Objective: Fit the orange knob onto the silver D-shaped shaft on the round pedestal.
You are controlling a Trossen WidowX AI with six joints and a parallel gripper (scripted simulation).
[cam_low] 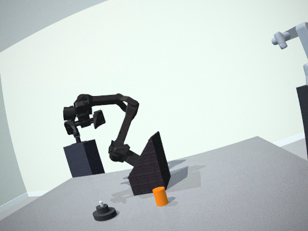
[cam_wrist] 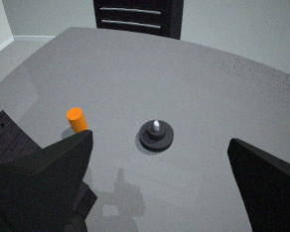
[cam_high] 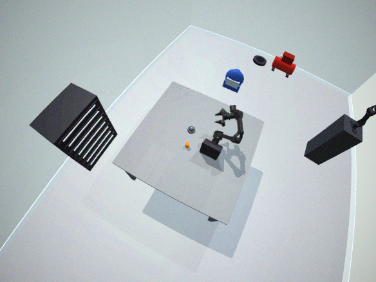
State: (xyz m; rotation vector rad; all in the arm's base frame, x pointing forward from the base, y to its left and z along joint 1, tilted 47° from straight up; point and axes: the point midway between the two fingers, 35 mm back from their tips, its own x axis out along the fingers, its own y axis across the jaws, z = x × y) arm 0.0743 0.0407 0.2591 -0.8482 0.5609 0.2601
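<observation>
My gripper tip is now 280 mm to the right of the orange knob, 260 mm above it and 120 mm short of it. From my gripper tip the other things lie so: dark round pedestal: 270 mm below, 190 mm ahead, 80 mm to the left.
</observation>
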